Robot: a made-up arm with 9 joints.
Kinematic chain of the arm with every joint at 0, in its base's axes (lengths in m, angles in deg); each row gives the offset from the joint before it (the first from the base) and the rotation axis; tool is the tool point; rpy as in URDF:
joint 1: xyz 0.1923 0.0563 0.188 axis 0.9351 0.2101 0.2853
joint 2: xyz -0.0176 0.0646 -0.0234 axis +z
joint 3: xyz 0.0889 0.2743 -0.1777 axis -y
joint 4: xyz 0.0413 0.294 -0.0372 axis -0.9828 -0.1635 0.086
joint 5: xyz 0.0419 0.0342 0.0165 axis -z
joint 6: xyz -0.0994 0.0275 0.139 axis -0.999 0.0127 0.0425
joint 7: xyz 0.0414 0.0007 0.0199 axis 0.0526 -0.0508 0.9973
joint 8: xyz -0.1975 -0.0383 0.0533 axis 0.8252 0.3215 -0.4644
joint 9: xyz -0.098 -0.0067 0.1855 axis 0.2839 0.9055 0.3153
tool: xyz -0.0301 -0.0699 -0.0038 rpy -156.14 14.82 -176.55
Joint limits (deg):
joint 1: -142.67..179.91
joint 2: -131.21..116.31
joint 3: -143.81..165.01
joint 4: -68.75..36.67
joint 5: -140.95..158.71
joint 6: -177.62..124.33
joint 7: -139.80..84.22
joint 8: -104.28..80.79
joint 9: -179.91..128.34
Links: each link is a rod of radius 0.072 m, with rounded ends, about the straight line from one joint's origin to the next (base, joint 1, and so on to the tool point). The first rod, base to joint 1, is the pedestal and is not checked.
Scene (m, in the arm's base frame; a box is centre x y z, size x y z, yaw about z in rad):
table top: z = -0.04
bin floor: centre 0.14 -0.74 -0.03 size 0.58 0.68 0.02 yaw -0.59
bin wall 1: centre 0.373 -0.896 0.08 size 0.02 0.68 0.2 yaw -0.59
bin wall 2: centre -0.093 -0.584 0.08 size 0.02 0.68 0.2 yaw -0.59
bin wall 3: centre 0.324 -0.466 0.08 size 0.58 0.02 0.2 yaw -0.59
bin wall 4: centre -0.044 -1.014 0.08 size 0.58 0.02 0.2 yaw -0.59
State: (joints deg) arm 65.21 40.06 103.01 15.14 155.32 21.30 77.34 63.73 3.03
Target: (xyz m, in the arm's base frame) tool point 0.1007 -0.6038 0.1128
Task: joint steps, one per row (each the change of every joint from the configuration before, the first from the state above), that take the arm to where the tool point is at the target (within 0.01 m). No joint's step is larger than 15 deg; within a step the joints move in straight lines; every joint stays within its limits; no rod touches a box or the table.
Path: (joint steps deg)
1: 13.97 -3.30 -13.16 -8.53 0.82 7.67 -9.33 -2.09 -0.68
2: 13.97 -3.29 -13.15 -8.54 0.83 7.67 -9.34 -2.09 -0.67
3: 13.97 -3.30 -13.16 -8.53 0.82 7.67 -9.33 -2.09 -0.68
4: 13.97 -3.29 -13.16 -8.54 0.82 7.68 -9.33 -2.09 -0.68
5: 8.89 4.48 1.44 -0.67 0.05 0.74 -0.11 -0.13 -0.11
6: 8.90 4.48 1.45 -0.68 0.05 0.74 -0.10 -0.14 -0.11

